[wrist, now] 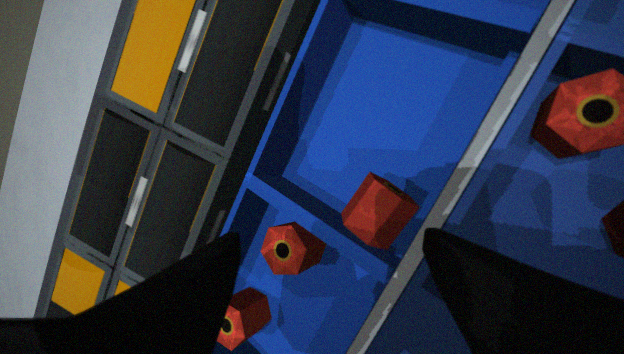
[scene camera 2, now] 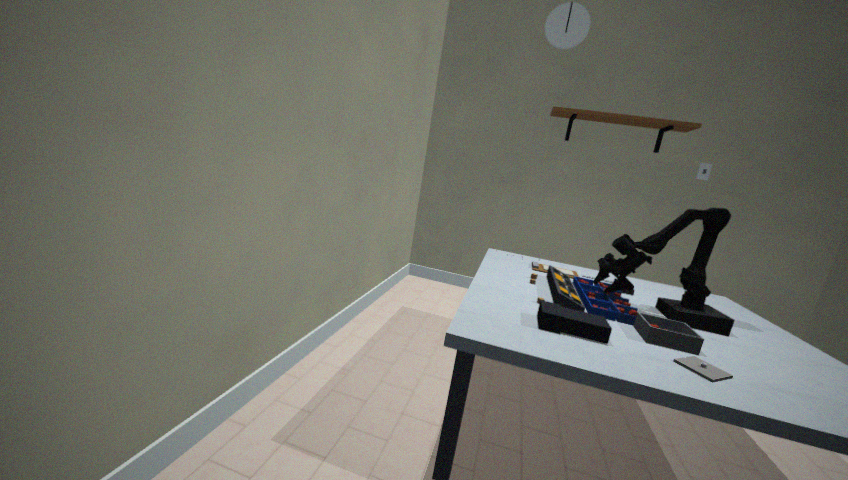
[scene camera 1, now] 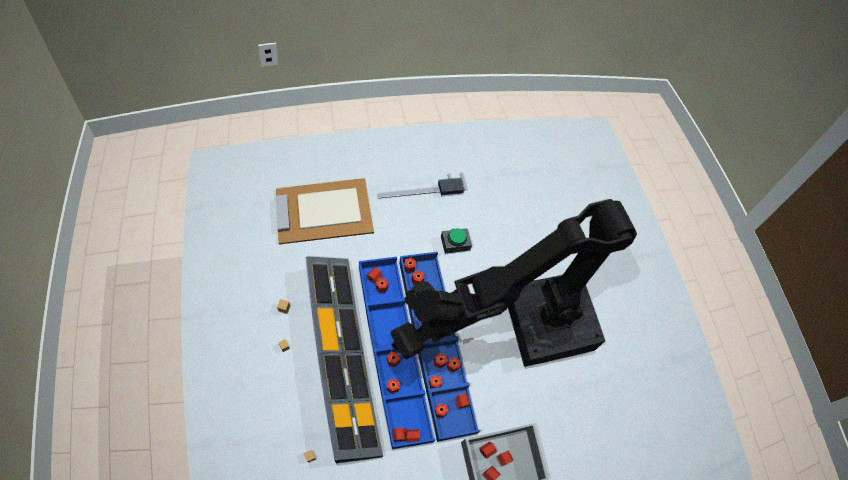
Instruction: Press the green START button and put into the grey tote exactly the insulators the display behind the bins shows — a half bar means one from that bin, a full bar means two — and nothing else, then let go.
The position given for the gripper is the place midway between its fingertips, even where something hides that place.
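Observation:
Scene camera 1 takes in a grey tool (scene camera 1: 451,185) together with a display (scene camera 1: 342,456) and the gripper (scene camera 1: 404,340). The wrist view shows the display (wrist: 290,31) as well as the gripper (wrist: 332,241), and in scene camera 2 the gripper (scene camera 2: 598,287) appears again, as does a dark block (scene camera 2: 551,317).

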